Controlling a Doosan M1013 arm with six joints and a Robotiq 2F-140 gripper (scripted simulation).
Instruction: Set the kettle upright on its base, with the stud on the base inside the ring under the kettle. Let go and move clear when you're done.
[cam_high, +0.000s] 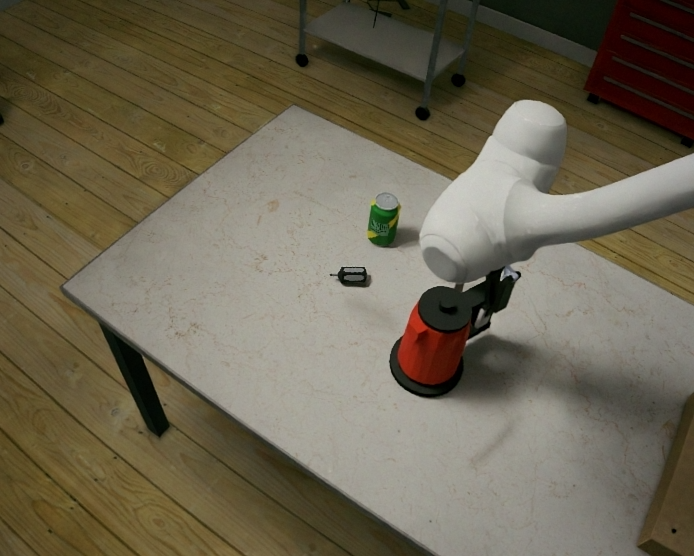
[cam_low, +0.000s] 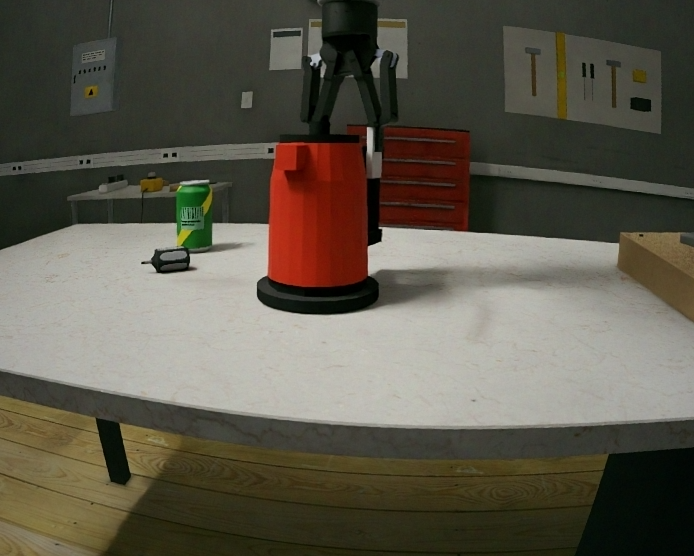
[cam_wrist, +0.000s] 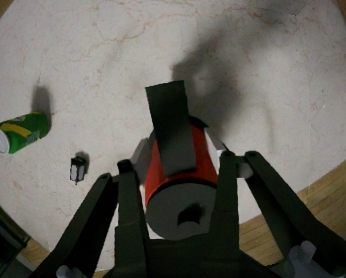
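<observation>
Right now my hand is 2 cm short of the red kettle, 3 cm to the right of it and 6 cm above it. The rest, counted from my hand: black round base 3 cm ahead, 6 cm to the left, 16 cm below; then black tool 27 cm ahead, 5 cm to the right, 15 cm below.
</observation>
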